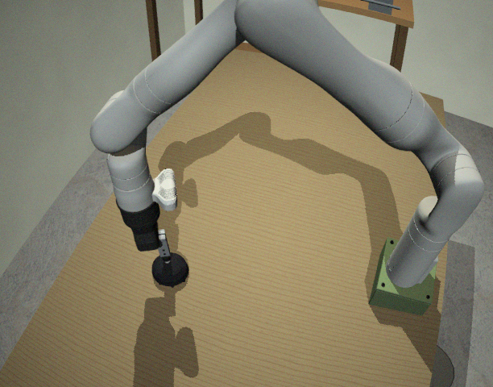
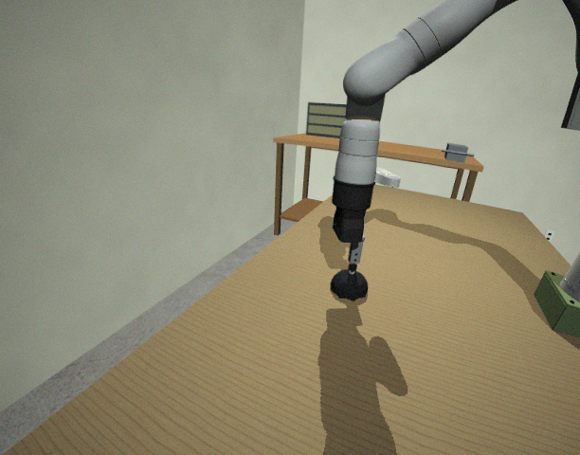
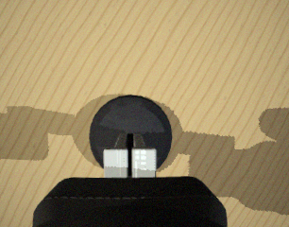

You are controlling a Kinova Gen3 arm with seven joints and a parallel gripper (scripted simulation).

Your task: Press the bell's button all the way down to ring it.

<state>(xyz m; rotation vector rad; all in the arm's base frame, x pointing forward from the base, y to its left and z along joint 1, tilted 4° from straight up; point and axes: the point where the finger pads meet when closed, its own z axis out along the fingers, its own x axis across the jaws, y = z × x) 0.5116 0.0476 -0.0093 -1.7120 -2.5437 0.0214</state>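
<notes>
Right now the button is 40 mm below my hand. From my hand the other things lie so: bell: 50 mm below.
</notes>
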